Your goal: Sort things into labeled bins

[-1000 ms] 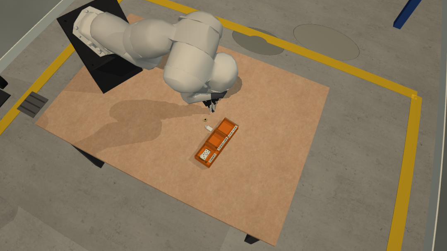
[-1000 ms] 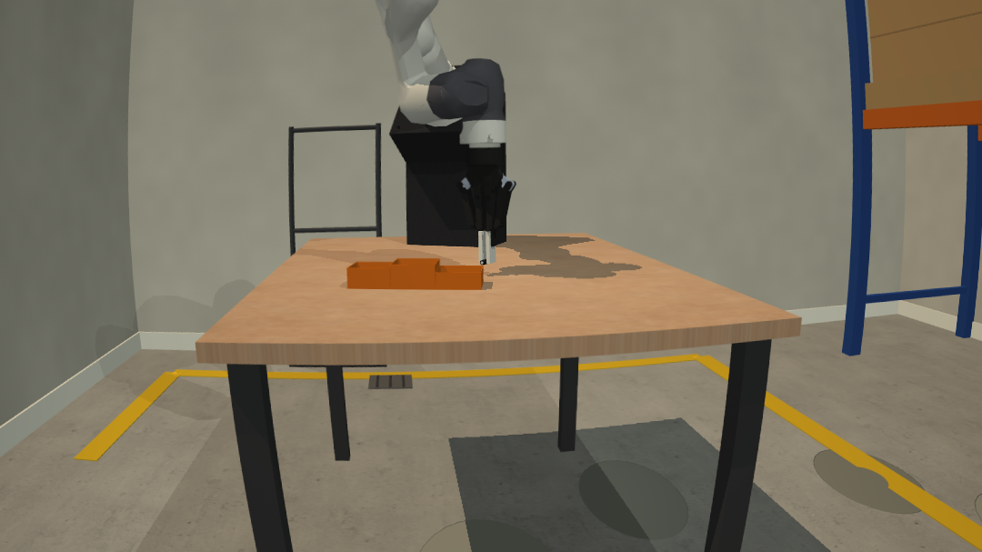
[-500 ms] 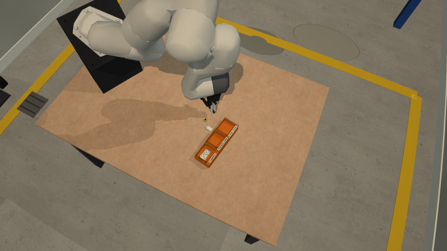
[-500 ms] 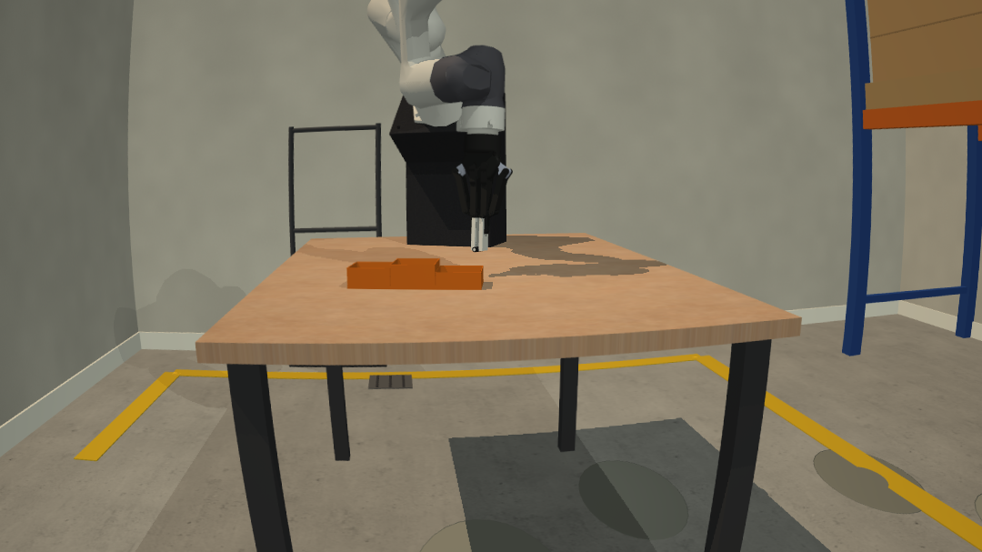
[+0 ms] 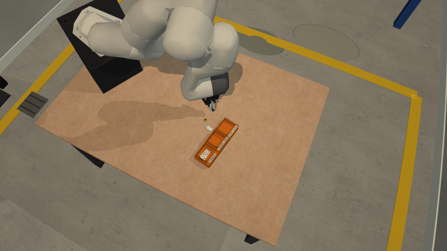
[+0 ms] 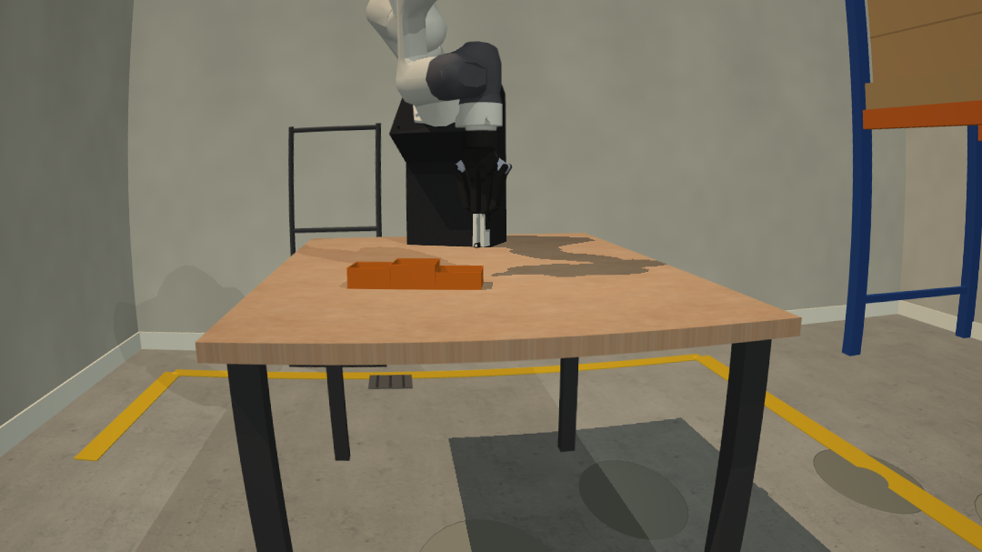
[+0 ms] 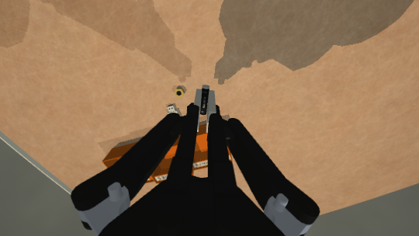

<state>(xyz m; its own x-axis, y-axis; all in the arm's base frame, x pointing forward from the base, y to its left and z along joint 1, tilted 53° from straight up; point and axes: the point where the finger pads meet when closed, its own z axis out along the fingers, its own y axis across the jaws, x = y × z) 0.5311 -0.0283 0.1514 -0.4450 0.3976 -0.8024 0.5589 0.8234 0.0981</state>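
My hand is 3 cm above the black battery. From my hand the other things lie so: white USB stick (8 cm to the right, 9 cm below); brass nut (2 cm behind, 4 cm to the right, 9 cm below).
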